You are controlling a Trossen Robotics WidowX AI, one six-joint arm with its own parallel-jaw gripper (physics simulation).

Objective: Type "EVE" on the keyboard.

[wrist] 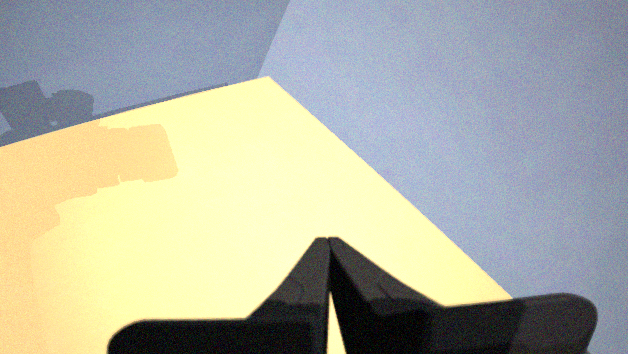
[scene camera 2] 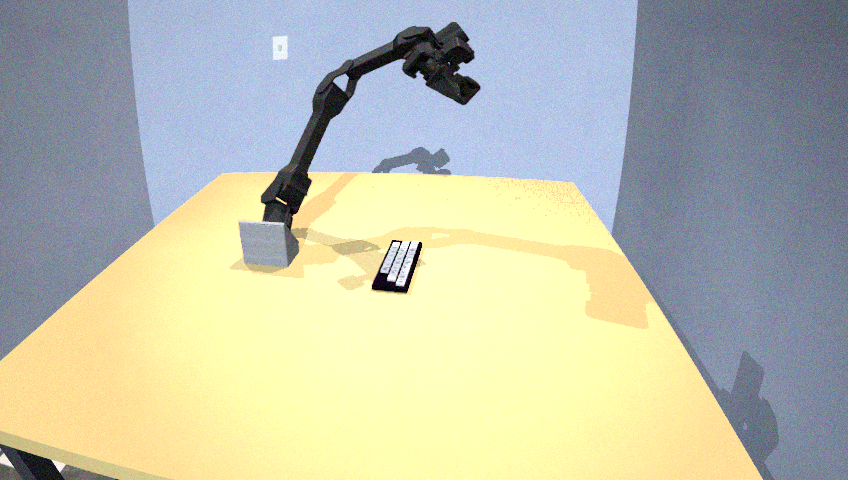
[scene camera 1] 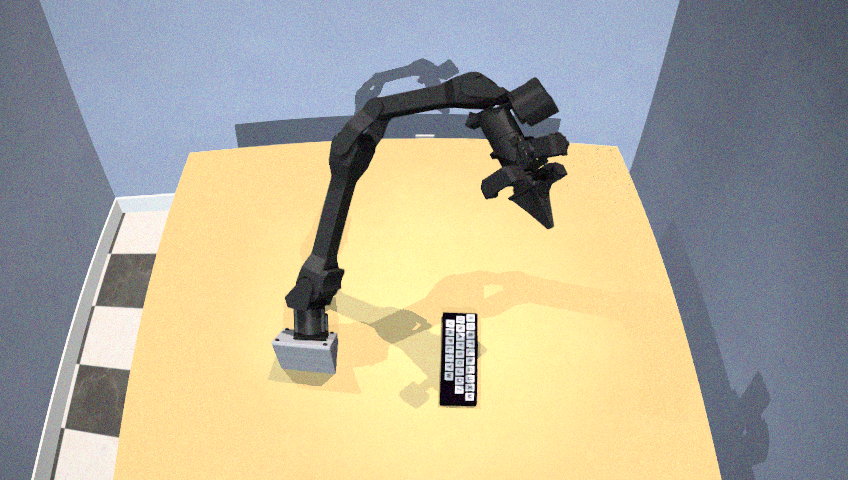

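Where they show: gripper, fingertip midpoint: [wrist: 326, 247] [scene camera 2: 458, 99] [scene camera 1: 551, 228]; arm's base, link origin: [scene camera 2: 273, 232] [scene camera 1: 309, 336].
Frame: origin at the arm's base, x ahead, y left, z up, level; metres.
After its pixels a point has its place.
Observation:
A small black keyboard [scene camera 1: 458, 359] @(x 0.286, y -0.048, z -0.041 m) [scene camera 2: 396, 266] @(x 0.286, y -0.072, z -0.041 m) with three rows of white letter keys lies on the table, right of the arm's base in both scene views. The letters on the keys are too small to read surely, so I cannot tell which are E and V. My gripper [scene camera 1: 549, 226] @(x 0.403, y -0.023, z 0.305 m) [scene camera 2: 470, 98] @(x 0.403, y -0.023, z 0.305 m) [wrist: 326, 247] @(x 0.403, y -0.023, z 0.305 m) is shut and empty, its fingertips touching. It hangs high in the air, well above the table and away from the keyboard, beyond it and to its right in the scene views. The keyboard does not show in the wrist view.
The yellow table [scene camera 1: 238, 237] @(x -0.194, y 0.319, z -0.060 m) [scene camera 2: 297, 368] @(x 0.136, y -0.396, z -0.060 m) [wrist: 240, 200] @(x 0.550, y -0.292, z -0.060 m) carries the grey base block [scene camera 1: 305, 353] @(x -0.007, y -0.050, z 0.020 m) [scene camera 2: 263, 243] @(x -0.012, y -0.050, z -0.005 m) of the arm. Walls stand behind and at the sides. Shadows of the arm fall on the table, near the keyboard, and on the walls.

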